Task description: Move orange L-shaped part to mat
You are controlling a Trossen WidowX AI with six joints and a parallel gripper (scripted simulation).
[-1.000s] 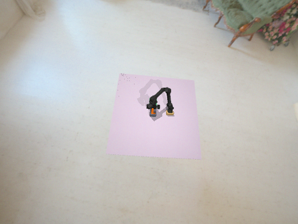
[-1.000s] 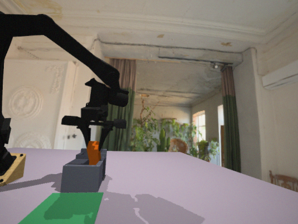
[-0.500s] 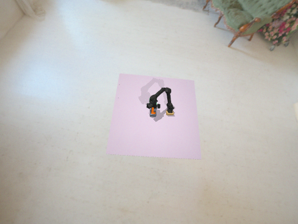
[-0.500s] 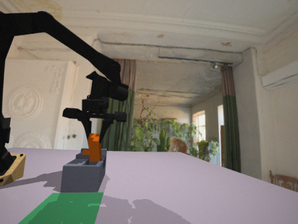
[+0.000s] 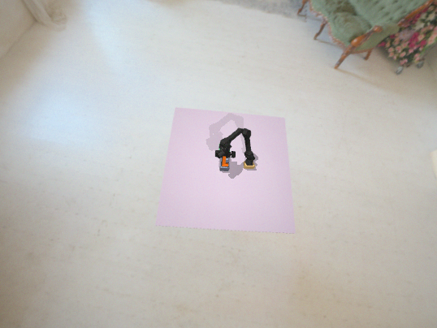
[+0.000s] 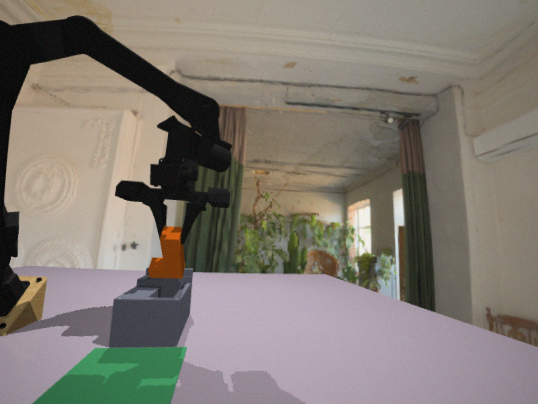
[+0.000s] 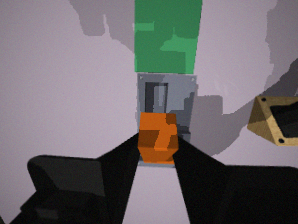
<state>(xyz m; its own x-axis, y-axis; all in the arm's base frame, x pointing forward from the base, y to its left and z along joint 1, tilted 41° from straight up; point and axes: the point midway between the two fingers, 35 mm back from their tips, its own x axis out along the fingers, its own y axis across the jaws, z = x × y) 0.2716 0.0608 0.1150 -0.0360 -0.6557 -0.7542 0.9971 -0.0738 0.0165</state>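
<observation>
My gripper tip is now 160 mm above the green mat, 140 mm to the left of it and 30 mm past it. From my gripper tip the other things lie so: orange L-shaped part: 30 mm to the left, 30 mm below, 10 mm behind.
</observation>
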